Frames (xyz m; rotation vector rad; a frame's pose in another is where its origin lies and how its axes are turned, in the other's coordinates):
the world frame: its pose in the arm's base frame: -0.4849 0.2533 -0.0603 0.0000 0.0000 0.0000
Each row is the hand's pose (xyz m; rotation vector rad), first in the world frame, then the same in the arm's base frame.
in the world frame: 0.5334 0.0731 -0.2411 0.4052 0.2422 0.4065
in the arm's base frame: 0.0485 0.3264 -0.3014 0.4052 0.2422 0.4065
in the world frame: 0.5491 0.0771 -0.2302 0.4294 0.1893 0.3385
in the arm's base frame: 0.0642 0.3304 -0.2905 0.4294 0.1893 0.3385
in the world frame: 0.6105 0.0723 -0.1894 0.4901 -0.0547 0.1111
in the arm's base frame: 0.1256 0.3256 -0.2497 0.4901 -0.0547 0.1111
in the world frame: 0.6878 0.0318 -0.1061 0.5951 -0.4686 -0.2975
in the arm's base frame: 0.2029 0.2851 -0.1664 0.5951 -0.4686 -0.2975
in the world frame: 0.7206 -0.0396 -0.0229 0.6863 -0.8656 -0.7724
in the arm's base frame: 0.2357 0.2137 -0.0832 0.6863 -0.8656 -0.7724
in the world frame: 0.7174 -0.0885 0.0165 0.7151 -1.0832 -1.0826
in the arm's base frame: 0.2325 0.1648 -0.0438 0.7151 -1.0832 -1.0826
